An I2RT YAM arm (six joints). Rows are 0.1 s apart.
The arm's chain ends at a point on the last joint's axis. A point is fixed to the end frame.
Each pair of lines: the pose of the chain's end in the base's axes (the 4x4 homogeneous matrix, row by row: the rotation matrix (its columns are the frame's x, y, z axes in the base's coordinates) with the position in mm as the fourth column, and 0 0 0 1 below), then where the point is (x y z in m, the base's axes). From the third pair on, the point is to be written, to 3 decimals.
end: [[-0.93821 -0.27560 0.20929 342.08], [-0.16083 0.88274 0.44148 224.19], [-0.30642 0.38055 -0.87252 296.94], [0 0 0 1]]
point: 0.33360 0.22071 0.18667
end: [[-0.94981 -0.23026 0.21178 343.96], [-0.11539 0.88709 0.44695 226.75], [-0.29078 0.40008 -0.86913 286.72], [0 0 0 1]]
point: 0.33329 0.22551 0.17659
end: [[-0.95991 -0.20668 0.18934 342.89], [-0.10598 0.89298 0.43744 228.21], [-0.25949 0.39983 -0.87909 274.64], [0 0 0 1]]
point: 0.329 0.226 0.165
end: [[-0.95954 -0.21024 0.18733 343.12], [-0.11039 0.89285 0.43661 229.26], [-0.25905 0.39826 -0.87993 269.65], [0 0 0 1]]
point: 0.329 0.227 0.160
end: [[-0.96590 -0.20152 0.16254 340.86], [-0.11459 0.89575 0.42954 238.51], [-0.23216 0.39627 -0.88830 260.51], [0 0 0 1]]
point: 0.324 0.235 0.151
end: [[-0.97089 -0.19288 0.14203 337.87], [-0.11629 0.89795 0.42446 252.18], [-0.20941 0.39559 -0.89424 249.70], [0 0 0 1]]
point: 0.318 0.248 0.141
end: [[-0.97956 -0.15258 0.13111 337.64], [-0.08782 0.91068 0.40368 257.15], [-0.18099 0.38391 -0.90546 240.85], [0 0 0 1]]
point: 0.315 0.252 0.133
